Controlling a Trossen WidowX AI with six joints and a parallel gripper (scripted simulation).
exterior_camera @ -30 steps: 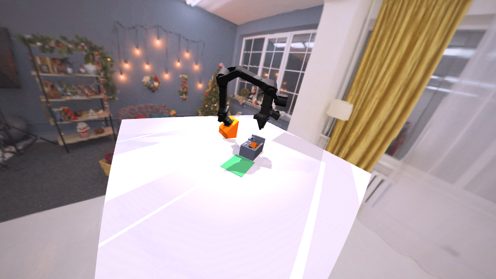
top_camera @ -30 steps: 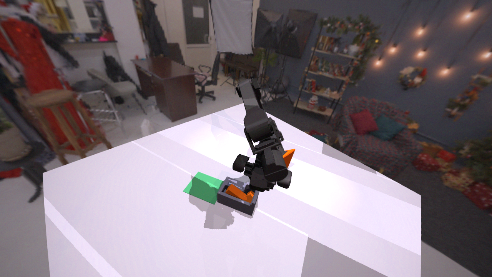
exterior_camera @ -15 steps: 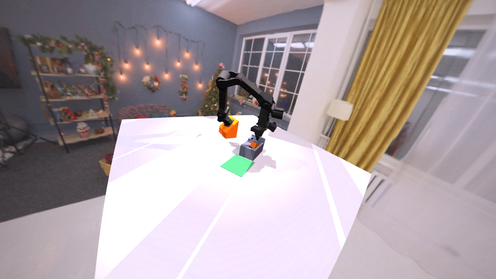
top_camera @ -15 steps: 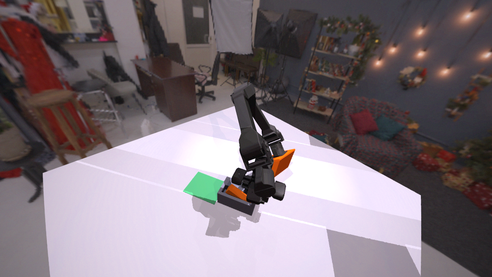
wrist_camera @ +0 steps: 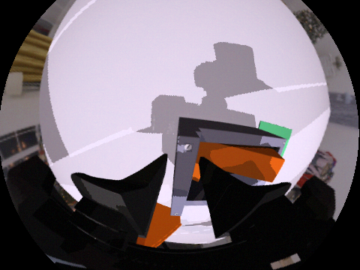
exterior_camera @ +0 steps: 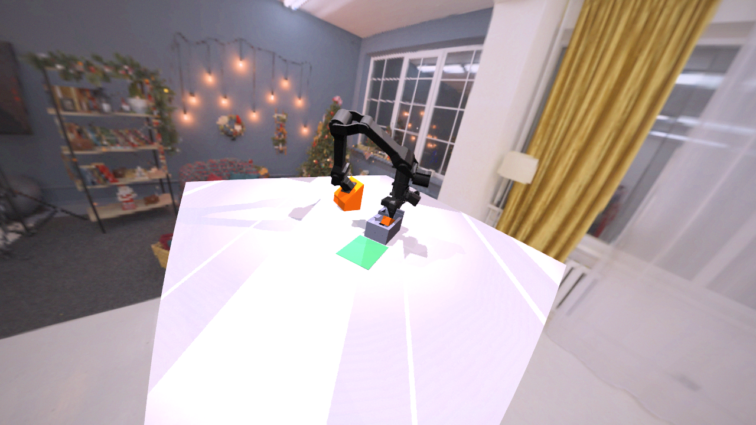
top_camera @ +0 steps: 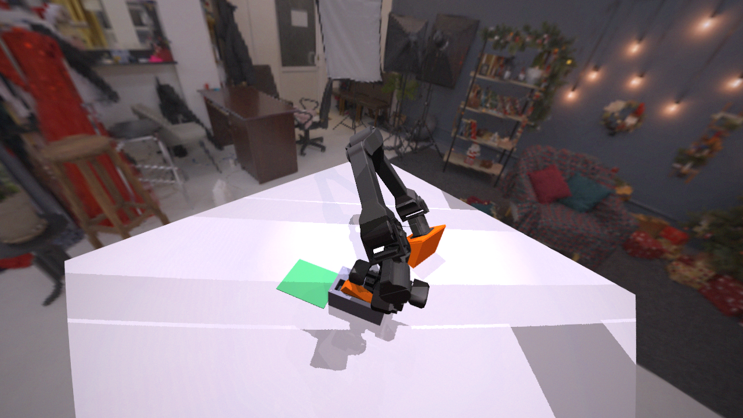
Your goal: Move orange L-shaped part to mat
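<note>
Now: gripper tip 10 mm short of the orange L-shaped part, 40 mm to the left of it and 10 mm above it. Also, from my gripper tip: green mat (60 mm ahead, 210 mm to the right, 60 mm below).
</note>
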